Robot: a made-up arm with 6 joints.
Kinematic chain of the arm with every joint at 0, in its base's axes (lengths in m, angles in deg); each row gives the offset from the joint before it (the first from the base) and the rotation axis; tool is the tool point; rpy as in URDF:
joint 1: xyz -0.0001 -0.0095 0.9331 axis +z
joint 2: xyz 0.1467 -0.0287 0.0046 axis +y
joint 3: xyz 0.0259 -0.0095 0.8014 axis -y
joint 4: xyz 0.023 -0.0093 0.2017 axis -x
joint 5: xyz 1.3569 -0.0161 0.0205 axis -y
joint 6: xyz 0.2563 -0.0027 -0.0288 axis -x
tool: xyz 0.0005 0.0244 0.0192 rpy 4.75 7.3 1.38
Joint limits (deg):
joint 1: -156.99..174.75
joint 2: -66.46..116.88
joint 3: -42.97..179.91
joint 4: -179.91..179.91
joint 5: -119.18..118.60
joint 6: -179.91..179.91
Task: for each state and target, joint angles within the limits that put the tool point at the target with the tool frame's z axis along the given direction. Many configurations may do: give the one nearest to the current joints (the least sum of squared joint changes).
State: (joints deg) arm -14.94 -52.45 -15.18 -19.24 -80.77 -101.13
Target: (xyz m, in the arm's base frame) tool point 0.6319 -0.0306 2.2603 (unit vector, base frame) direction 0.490 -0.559 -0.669
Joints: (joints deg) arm -14.18 -56.04 -20.78 -58.15 -83.33 -79.64
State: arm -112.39 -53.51 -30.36 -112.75 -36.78 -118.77
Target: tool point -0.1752 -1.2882 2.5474 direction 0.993 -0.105 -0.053
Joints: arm -99.61 -20.23 3.44 -133.06 -16.61 -130.67
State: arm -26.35 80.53 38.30 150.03 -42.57 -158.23
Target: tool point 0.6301 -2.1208 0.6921 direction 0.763 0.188 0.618
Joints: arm -73.05 52.92 11.33 176.29 -53.60 -120.12
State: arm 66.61 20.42 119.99 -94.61 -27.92 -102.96
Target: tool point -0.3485 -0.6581 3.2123 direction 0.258 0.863 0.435
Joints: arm 56.61 -16.56 92.15 -89.77 1.42 -100.98
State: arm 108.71 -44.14 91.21 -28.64 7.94 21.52
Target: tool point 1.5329 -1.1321 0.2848 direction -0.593 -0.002 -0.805
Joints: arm 142.46 -66.46 142.11 -12.20 10.72 38.41
